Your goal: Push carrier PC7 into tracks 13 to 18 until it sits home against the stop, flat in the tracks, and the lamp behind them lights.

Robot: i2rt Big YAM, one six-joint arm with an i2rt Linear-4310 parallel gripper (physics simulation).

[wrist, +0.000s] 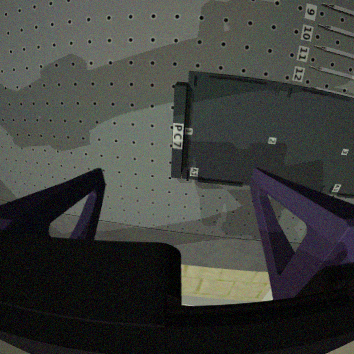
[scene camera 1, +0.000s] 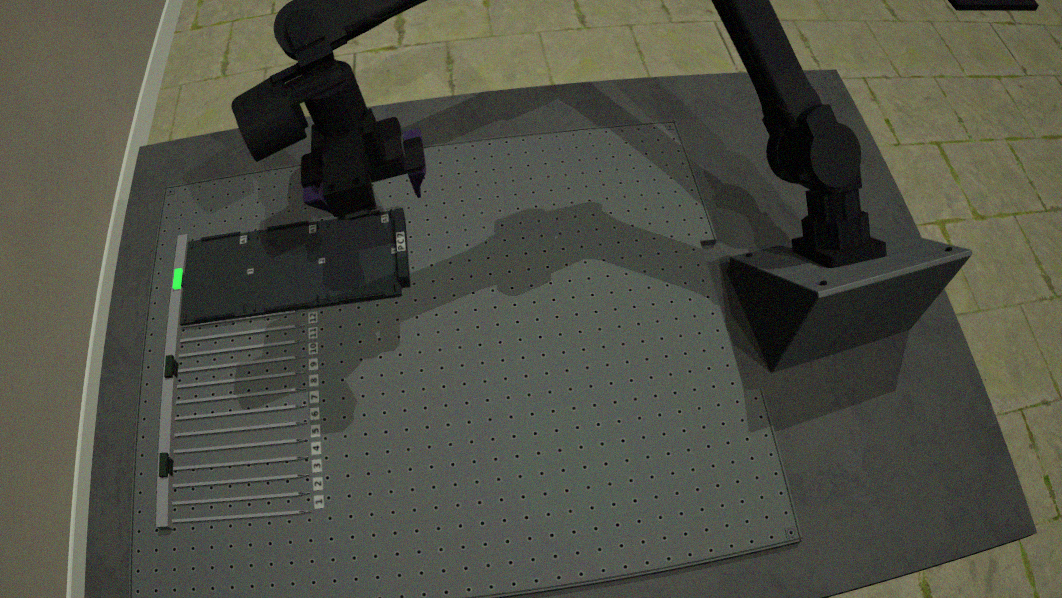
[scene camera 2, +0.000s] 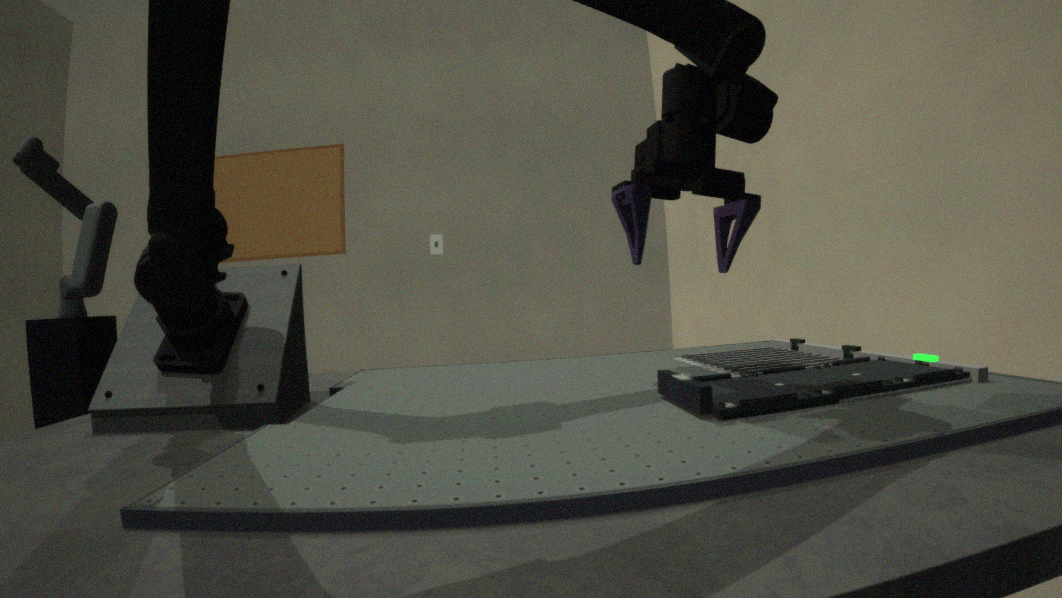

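Pixels of known places: gripper, fingertip midpoint: (wrist: 177, 175) (scene camera 1: 379, 204) (scene camera 2: 681, 268); arm's base, link origin: (scene camera 1: 838, 253) (scene camera 2: 204, 334).
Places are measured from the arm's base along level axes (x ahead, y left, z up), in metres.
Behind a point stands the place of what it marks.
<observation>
Carrier PC7 (scene camera 1: 286, 278) {x 0.699, y -0.145, z -0.081 m} (scene camera 2: 765, 391) {x 0.617, y -0.184, z -0.081 m} (wrist: 235, 117) {x 0.600, y -0.140, z -0.081 m} is a dark, flat rectangular board with a raised, labelled end bar. It lies level over tracks 13 to 18, which it hides. Its far end meets the pale stop rail (scene camera 1: 173, 319) {x 0.863, y -0.109, z -0.076 m} (scene camera 2: 983, 375) {x 0.858, y -0.249, z -0.085 m}, with no gap that I can see in the scene camera 1 view. The lamp (scene camera 1: 177, 278) {x 0.858, y -0.170, z -0.070 m} (scene camera 2: 925, 358) {x 0.854, y -0.176, z -0.073 m} behind it is lit bright green. My gripper (scene camera 1: 368, 198) {x 0.550, y -0.142, z 0.044 m} (scene camera 2: 680, 268) {x 0.550, y -0.142, z 0.044 m} (wrist: 177, 175) {x 0.550, y -0.142, z 0.044 m} is open and empty, its purple fingers wide apart. It hangs well above the carrier's labelled end, touching nothing.
Thin tracks (scene camera 1: 237, 425) {x 0.775, y 0.051, z -0.092 m} numbered 1 to 12 run beside the carrier on the perforated board (scene camera 1: 557, 445) {x 0.391, y 0.140, z -0.092 m} (scene camera 2: 445, 475) {x 0.311, y -0.283, z -0.092 m}. Two small dark blocks (scene camera 1: 170, 366) {x 0.862, y -0.035, z -0.070 m} (scene camera 1: 164, 465) {x 0.868, y 0.100, z -0.071 m} sit on the rail. The arm's wedge-shaped base (scene camera 1: 854, 319) {x 0.014, y 0.092, z -0.005 m} (scene camera 2: 260, 371) {x 0.087, y -0.036, z -0.045 m} stands at the board's other end.
</observation>
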